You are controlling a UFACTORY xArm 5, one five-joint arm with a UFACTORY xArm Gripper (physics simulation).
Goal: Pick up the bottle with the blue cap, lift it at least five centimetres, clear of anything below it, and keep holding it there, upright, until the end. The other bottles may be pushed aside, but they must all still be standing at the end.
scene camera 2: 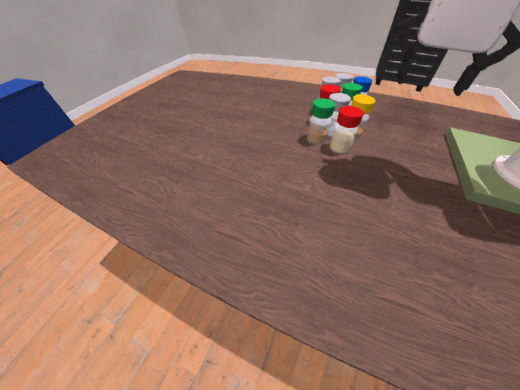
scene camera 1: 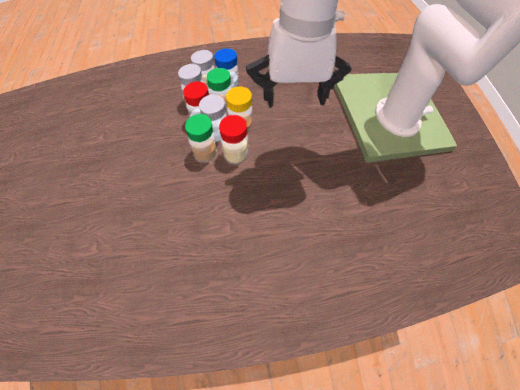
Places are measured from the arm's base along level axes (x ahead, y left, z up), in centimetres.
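Pixels of known places: gripper, fingertip midpoint: (scene camera 2: 427, 87) (scene camera 1: 295, 100); arm's base, link origin: (scene camera 1: 398, 117).
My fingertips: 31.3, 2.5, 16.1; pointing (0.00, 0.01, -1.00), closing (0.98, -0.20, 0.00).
Observation:
For each thing: its top centre in the pictures, then the offset to it from my fingertips, as dx, dy, dz. Level surfaces: height alone.
- bottle with the blue cap, top centre: (scene camera 1: 225, 55) (scene camera 2: 363, 79) +7.2, -26.4, -8.2
- green-capped bottle, top centre: (scene camera 1: 218, 75) (scene camera 2: 352, 86) +10.5, -19.5, -8.2
- grey-capped bottle, top centre: (scene camera 1: 201, 56) (scene camera 2: 344, 75) +12.9, -27.9, -8.2
- yellow-capped bottle, top centre: (scene camera 1: 238, 95) (scene camera 2: 364, 99) +7.7, -11.7, -8.2
- red-capped bottle, top centre: (scene camera 1: 233, 125) (scene camera 2: 351, 111) +10.8, -4.0, -8.2
- dark wooden table, surface height: dz -18.6
The bottle with the blue cap (scene camera 1: 226, 59) (scene camera 2: 362, 83) stands upright at the back right corner of a tight group of bottles; its lower part is mostly hidden. A green-capped bottle (scene camera 1: 219, 79) (scene camera 2: 352, 91) stands just in front of it, and a grey-capped bottle (scene camera 1: 202, 60) (scene camera 2: 344, 78) stands to its left. Nearer are a yellow-capped bottle (scene camera 1: 239, 99) (scene camera 2: 363, 104) and a red-capped bottle (scene camera 1: 233, 130) (scene camera 2: 350, 116). All the bottles seen are upright. My gripper (scene camera 1: 296, 102) is open and empty, raised above the table to the right of the group. In scene camera 2 it is partly out of frame.
The arm's base stands on a green board (scene camera 1: 410, 148) (scene camera 2: 462, 165) at the right of the dark wooden table (scene camera 1: 150, 260) (scene camera 2: 225, 240). The table's far edge runs behind the bottles. A black slatted object (scene camera 2: 410, 65) and a blue box (scene camera 2: 32, 120) stand beyond the table.

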